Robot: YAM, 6 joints.
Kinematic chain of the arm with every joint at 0, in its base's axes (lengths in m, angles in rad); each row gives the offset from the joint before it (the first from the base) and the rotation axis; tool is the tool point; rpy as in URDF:
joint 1: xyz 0 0 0.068 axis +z
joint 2: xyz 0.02 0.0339 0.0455 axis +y
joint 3: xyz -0.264 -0.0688 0 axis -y
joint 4: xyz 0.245 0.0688 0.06 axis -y
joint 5: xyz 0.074 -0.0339 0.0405 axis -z
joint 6: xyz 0.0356 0 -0.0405 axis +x
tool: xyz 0 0 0 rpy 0 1.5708 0
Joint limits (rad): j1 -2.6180..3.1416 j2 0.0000..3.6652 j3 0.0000..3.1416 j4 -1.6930..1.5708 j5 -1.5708..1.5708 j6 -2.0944..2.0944
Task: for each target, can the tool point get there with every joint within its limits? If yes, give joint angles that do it. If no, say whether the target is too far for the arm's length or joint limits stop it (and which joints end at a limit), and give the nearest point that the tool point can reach.
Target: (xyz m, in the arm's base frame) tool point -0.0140 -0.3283 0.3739
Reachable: yes | joints -1.5495 1.6410 1.7473 -1.1450 0.6300 0.0948
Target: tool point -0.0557 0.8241 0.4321
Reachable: no: too far | nearest point -0.0406 0.6006 0.3436 | short by 0.241 m
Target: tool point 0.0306 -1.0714 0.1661
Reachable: no: too far | nearest point 0.0184 -0.6448 0.1448 | short by 0.427 m
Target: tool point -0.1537 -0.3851 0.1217
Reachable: yes | joints -2.0094 2.0686 1.2159 -0.0548 -0.7566 -1.6222
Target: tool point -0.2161 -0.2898 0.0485
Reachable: yes | joints -2.1633 2.2199 1.2382 -0.6326 0.5117 -1.6476
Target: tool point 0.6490 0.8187 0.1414
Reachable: no: too far | nearest point 0.4011 0.5059 0.1305 | short by 0.399 m
